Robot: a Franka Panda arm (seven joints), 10 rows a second.
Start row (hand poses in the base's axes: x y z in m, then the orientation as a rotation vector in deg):
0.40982, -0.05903, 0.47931, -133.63, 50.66, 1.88
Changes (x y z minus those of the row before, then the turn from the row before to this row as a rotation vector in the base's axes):
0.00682, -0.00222, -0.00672, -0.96, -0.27, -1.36
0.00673, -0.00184, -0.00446, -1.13, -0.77, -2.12
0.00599, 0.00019, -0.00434, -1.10, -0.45, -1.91
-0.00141, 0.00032, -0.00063, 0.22, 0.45, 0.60
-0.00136, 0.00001, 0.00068, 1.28, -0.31, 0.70
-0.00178, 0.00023, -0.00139, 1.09, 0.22, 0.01
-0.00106, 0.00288, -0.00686, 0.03, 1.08, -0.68
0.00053, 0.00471, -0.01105, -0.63, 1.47, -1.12
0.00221, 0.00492, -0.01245, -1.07, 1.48, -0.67
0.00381, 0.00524, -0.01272, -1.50, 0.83, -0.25
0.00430, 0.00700, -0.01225, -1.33, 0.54, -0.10
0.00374, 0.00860, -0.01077, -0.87, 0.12, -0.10
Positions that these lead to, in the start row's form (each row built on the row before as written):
0.41664, -0.06125, 0.47259, -133.85, 52.31, 0.57
0.42337, -0.06309, 0.46813, -133.74, 54.64, -1.72
0.42936, -0.06290, 0.46379, -133.73, 56.87, -3.55
0.42795, -0.06258, 0.46316, -133.93, 56.34, -2.68
0.42659, -0.06257, 0.46384, -133.03, 55.12, -2.12
0.42481, -0.06234, 0.46245, -132.09, 55.01, -1.33
0.42375, -0.05946, 0.45559, -131.97, 56.33, -0.35
0.42428, -0.05475, 0.44454, -132.30, 58.50, 0.57
0.42649, -0.04983, 0.43209, -133.23, 60.26, 1.47
0.43030, -0.04459, 0.41937, -134.62, 61.32, 1.56
0.43460, -0.03759, 0.40712, -135.87, 62.03, 1.45
0.43834, -0.02899, 0.39635, -136.62, 62.43, 1.09

